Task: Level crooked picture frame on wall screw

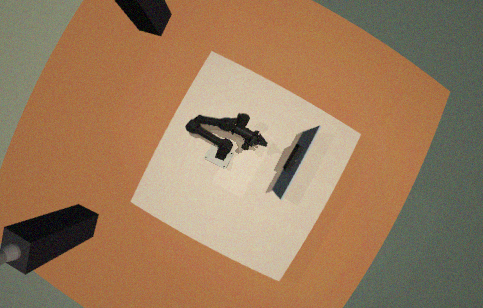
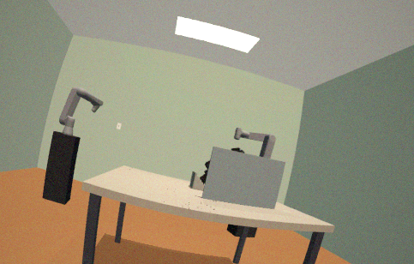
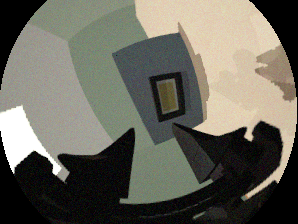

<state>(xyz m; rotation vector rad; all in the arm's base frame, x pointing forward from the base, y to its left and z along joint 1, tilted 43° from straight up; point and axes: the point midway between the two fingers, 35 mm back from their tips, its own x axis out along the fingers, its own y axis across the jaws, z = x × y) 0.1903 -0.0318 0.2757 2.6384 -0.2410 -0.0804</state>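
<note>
Now: the picture frame 20 cm ahead of my gripper tip, 9 cm below it and 1 cm to the right of it. Also, from my gripper tip: blue-grey wall panel: 21 cm ahead, 11 cm below, 3 cm to the right.
</note>
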